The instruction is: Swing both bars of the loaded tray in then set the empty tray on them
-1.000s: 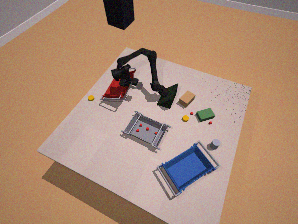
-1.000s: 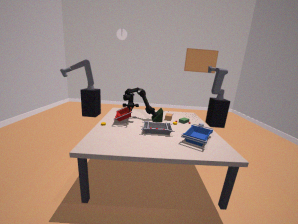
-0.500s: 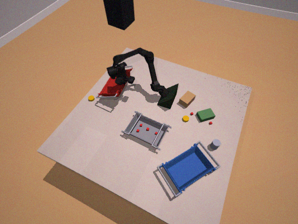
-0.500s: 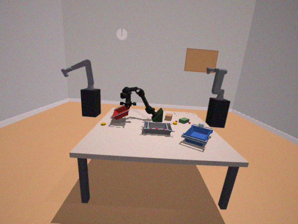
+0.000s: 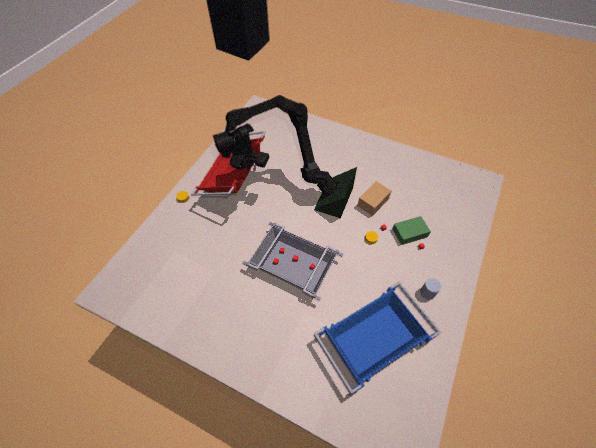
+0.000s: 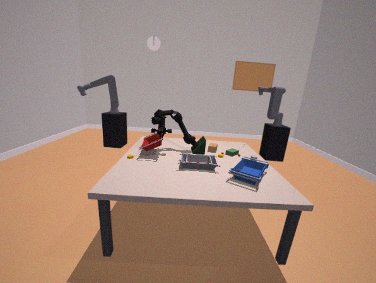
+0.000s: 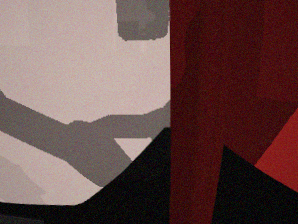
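Right now the red tray is 1 cm ahead of my gripper tip and 8 cm to the right of it. Also, from my gripper tip: grey cylinder 10 cm ahead, 84 cm to the left, 9 cm below; green block 12 cm behind, 70 cm to the left, 10 cm below; tan box 19 cm behind, 51 cm to the left, 9 cm below.
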